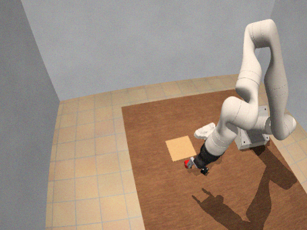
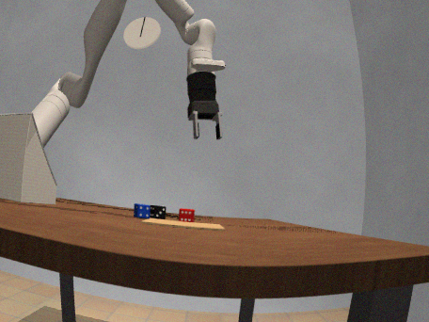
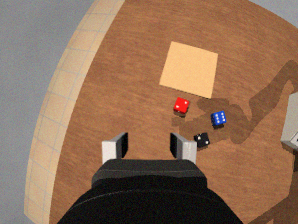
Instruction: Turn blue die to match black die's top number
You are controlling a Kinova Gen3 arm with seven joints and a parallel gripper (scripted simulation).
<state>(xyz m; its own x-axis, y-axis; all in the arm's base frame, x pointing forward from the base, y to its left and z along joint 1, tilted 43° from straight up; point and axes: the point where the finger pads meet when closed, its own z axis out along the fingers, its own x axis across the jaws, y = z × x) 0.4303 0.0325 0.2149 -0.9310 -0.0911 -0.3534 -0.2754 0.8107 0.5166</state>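
Right now my hand is 20 cm above the red die, 10 cm to the left of it and 3 cm past it. Round my hand: black die 20 cm below, 10 cm behind, 3 cm to the right; then tan mat 22 cm below, 21 cm to the right, 3 cm behind; then blue die 20 cm below, 13 cm behind, 9 cm to the right.
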